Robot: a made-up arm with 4 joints.
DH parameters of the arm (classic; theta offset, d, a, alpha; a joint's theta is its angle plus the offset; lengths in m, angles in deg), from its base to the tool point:
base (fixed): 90 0.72 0.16 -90
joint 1: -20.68 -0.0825 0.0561 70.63
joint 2: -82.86 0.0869 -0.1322 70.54
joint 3: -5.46 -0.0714 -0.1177 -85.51
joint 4: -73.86 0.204 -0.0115 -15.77
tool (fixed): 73.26 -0.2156 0 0
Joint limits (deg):
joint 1: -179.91..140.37
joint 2: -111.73..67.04
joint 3: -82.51..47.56
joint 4: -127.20..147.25
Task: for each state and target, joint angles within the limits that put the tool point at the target. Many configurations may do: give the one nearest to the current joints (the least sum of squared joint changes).
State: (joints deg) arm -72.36 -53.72 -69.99 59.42
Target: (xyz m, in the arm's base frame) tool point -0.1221 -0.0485 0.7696
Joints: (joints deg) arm -102.67 -22.50 -73.67 67.10
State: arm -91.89 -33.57 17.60 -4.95
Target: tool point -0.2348 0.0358 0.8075
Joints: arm -121.52 -10.59 -12.02 1.53
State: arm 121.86 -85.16 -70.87 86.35
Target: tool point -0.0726 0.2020 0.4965
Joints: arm 133.99 -43.20 -71.52 103.08
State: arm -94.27 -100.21 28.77 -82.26
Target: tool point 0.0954 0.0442 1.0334
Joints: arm -89.32 -77.65 27.44 -78.12
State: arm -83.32 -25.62 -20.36 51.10
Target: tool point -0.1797 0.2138 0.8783
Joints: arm -58.74 -27.75 9.15 56.65
